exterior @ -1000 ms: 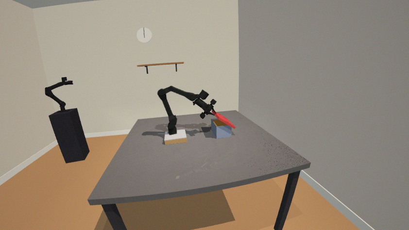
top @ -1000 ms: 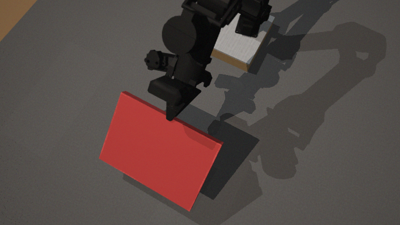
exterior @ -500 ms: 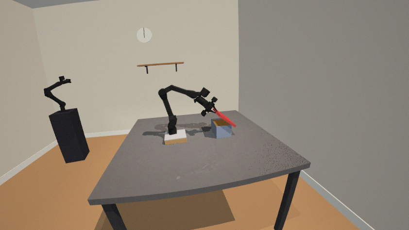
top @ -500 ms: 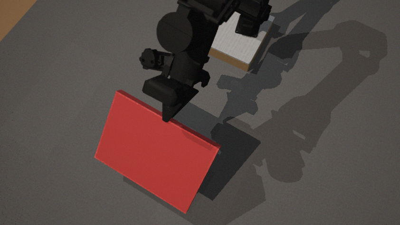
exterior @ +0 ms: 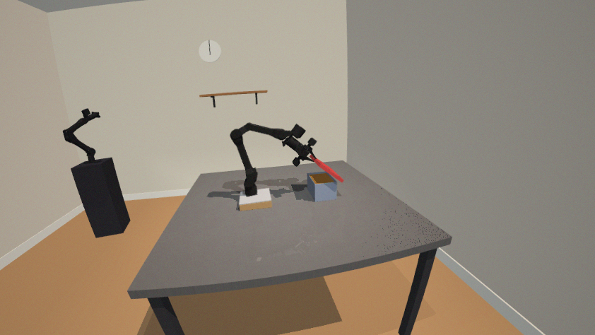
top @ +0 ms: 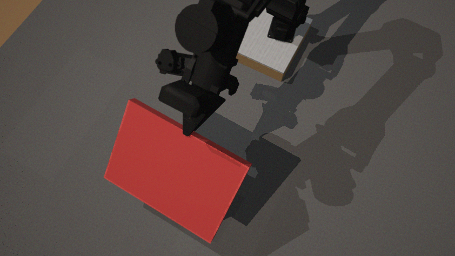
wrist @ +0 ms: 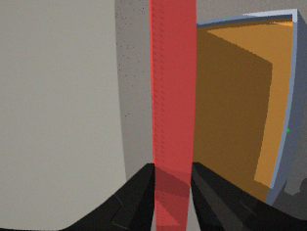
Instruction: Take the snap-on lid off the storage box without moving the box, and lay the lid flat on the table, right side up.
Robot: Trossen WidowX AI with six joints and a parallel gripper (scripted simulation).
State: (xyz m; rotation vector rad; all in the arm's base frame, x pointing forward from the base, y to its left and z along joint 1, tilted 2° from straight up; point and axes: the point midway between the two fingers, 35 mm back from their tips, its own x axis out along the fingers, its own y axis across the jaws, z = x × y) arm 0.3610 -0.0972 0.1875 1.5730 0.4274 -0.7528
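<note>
The red lid lies 60 mm ahead of my gripper tip, 20 mm to the right of it and 50 mm below it. The rest, counted from my gripper tip: grey-blue storage box: 40 mm ahead, 10 mm to the right, 170 mm below.
</note>
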